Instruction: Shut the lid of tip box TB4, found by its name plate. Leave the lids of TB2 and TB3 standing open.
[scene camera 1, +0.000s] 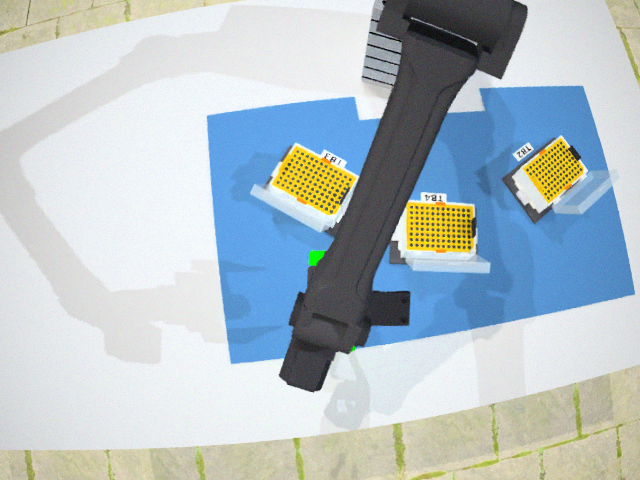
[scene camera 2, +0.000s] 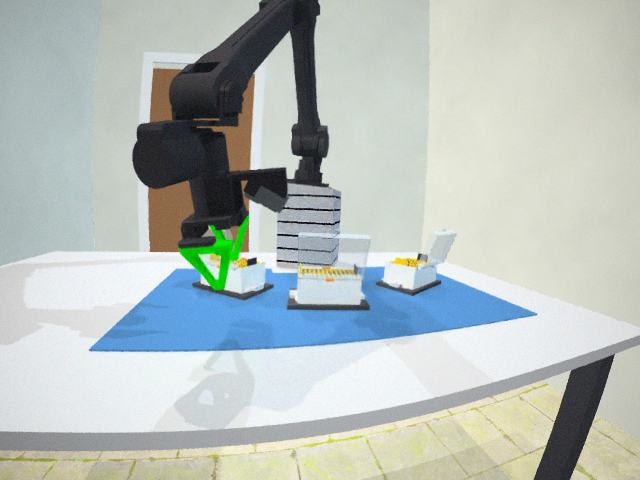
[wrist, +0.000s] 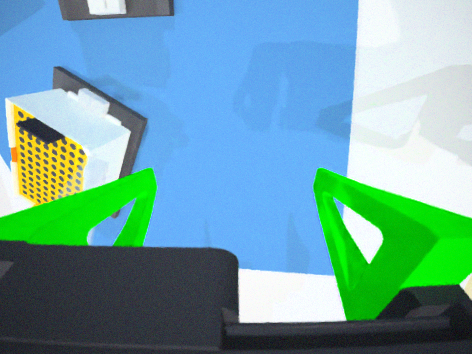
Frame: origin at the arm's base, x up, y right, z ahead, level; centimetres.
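Seen in the pictures: gripper, between the fingertips: (scene camera 2: 227, 273) (wrist: 235, 177); arm's base, origin of its link: (scene camera 2: 307, 186).
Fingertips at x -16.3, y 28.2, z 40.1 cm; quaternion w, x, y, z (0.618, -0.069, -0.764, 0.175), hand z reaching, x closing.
Pixels of each thing's top centre, then the offset from my fingertips to it. "*": a spot on its surface instead. Level surfaces: height alone.
- Tip box TB4, centre of its top: (scene camera 1: 441, 218) (scene camera 2: 327, 267) dy -20.5, dx -1.9, dz -6.8 cm
- TB3, centre of its top: (wrist: 32, 183) (scene camera 1: 314, 177) (scene camera 2: 232, 255) dy -2.9, dx -1.0, dz -19.4 cm
- blue mat, height of its surface: dx -8.5 cm
- white table, height of its surface: dx -8.8 cm
- dark base, a spot on its surface: (wrist: 120, 15) * dy -12.6, dx -7.7, dz -7.6 cm
Tip box TB4 (scene camera 1: 440, 227) (scene camera 2: 329, 290) stands with its clear lid (scene camera 1: 449, 264) (scene camera 2: 334, 250) upright and open; its name plate (scene camera 1: 433, 197) reads TB4. TB3 (scene camera 1: 313, 180) (scene camera 2: 251, 279) (wrist: 50, 155) has its lid (scene camera 1: 287, 207) open; the gripper partly hides this box in scene camera 2. TB2 (scene camera 1: 554, 170) (scene camera 2: 409, 274) has its lid (scene camera 1: 586, 192) (scene camera 2: 442, 246) open. My gripper (scene camera 2: 227, 272) (wrist: 235, 177) is open and empty, pointing down above the mat on TB3's side of TB4. In scene camera 1 the arm hides most of it.
The boxes stand on a blue mat (scene camera 1: 258, 310) (scene camera 2: 439, 310) (wrist: 210, 100) on a white table (scene camera 1: 103, 403) (scene camera 2: 310, 392). The arm's grey stand (scene camera 1: 381, 62) (scene camera 2: 310, 215) is behind the boxes. In the wrist view, part of a dark base (wrist: 120, 15) shows at the top edge.
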